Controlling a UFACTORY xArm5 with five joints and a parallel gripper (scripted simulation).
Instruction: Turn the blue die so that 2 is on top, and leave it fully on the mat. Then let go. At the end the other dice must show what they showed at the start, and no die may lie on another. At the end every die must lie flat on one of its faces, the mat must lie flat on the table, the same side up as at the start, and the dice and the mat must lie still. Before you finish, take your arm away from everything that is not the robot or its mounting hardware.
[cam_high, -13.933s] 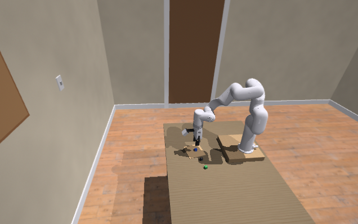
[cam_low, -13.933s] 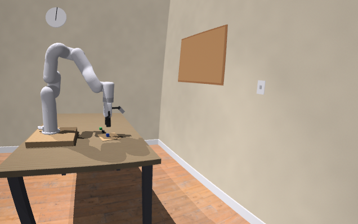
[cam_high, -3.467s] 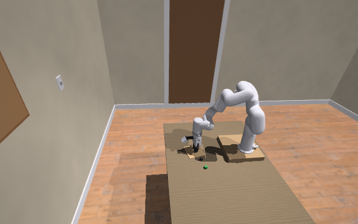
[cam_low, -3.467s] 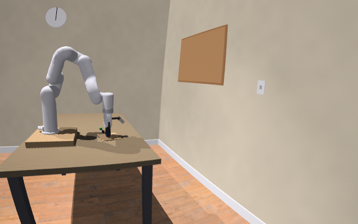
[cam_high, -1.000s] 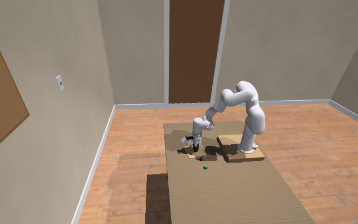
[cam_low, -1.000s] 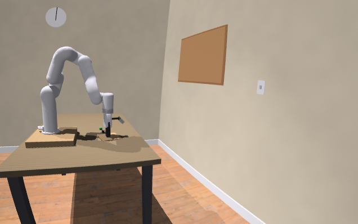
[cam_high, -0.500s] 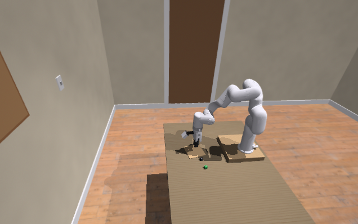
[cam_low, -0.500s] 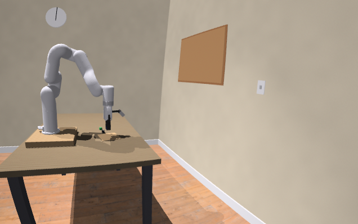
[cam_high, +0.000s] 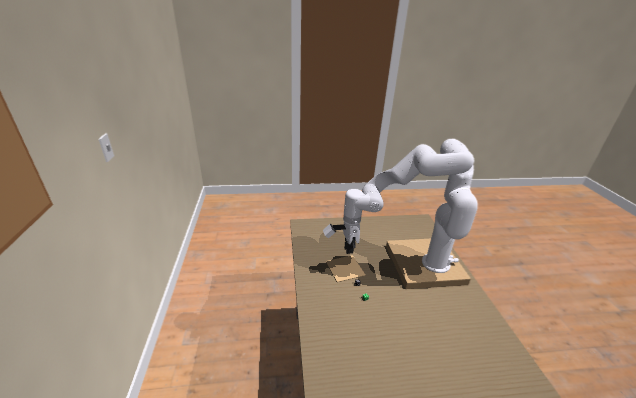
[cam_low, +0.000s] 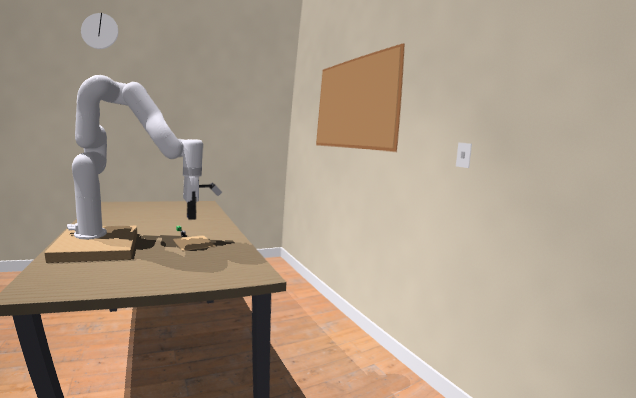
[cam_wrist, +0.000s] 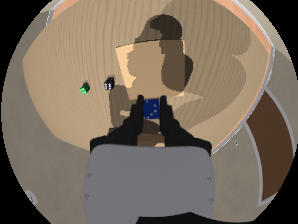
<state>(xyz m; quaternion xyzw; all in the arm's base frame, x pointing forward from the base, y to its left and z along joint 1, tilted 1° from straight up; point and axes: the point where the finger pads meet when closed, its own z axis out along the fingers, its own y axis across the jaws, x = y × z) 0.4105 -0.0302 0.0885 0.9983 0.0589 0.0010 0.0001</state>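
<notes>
Now: the tan mat 10 mm ahead of my hand and 120 mm below it. The rest, counted from my hand: blue die (10 mm below); green die (50 mm behind, 180 mm to the left, 110 mm below); black die (30 mm behind, 100 mm to the left, 110 mm below).
</notes>
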